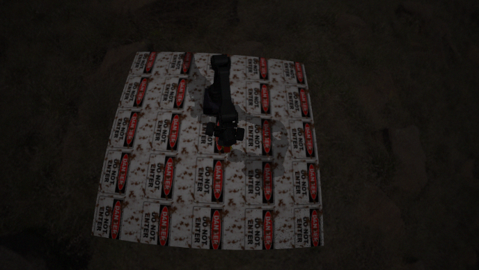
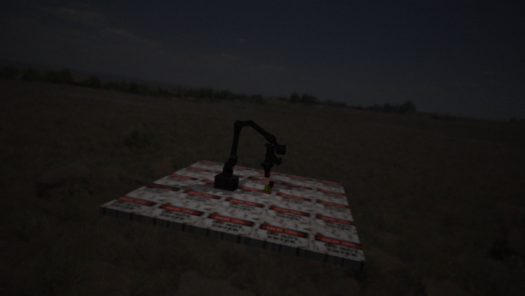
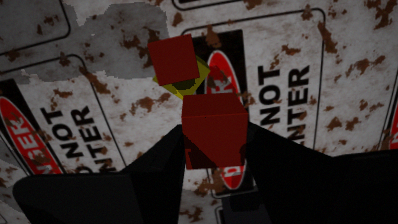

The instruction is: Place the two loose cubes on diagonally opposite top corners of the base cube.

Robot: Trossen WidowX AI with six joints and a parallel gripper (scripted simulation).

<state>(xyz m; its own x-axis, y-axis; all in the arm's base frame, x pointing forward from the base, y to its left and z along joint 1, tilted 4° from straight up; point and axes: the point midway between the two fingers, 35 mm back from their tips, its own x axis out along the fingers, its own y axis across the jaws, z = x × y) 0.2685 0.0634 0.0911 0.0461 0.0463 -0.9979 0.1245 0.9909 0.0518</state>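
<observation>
Right now the yellow base cube is 20 mm ahead of my gripper tip, 20 mm to the left of it and 100 mm below it.
</observation>
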